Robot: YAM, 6 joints.
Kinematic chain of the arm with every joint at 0, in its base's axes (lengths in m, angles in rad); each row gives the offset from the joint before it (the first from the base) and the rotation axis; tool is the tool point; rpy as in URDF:
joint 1: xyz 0 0 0.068 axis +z
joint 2: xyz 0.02 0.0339 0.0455 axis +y
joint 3: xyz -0.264 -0.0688 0 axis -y
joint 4: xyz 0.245 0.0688 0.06 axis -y
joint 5: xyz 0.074 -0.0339 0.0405 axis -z
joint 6: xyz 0.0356 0 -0.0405 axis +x
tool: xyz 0 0 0 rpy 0 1.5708 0
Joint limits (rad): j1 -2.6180..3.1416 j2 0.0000..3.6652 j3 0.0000..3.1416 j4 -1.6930..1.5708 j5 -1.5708..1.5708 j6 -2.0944..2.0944
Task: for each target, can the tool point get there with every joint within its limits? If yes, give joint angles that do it. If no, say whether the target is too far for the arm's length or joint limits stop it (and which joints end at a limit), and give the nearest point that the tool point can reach.
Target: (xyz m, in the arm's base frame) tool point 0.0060 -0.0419 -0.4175
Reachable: no: joint limits stop it (at a limit: joint 2) | nearest point 0.0117 -0.0816 -0.3399 | short by 0.087 m
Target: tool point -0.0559 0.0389 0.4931
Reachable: yes | joints 2.2470 0.8300 1.6406 -1.1450 -0.5733 1.4083
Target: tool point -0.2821 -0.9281 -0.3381
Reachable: no: too far | nearest point -0.1702 -0.5599 -0.1552 | short by 0.426 m
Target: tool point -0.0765 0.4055 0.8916
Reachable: no: too far | nearest point -0.0560 0.2967 0.6722 | short by 0.246 m
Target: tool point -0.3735 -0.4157 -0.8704
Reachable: no: too far | nearest point -0.2489 -0.2770 -0.3585 | short by 0.545 m
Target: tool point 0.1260 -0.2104 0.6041
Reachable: yes | joints 2.0552 0.7302 1.9881 1.2546 0.3890 -0.7376
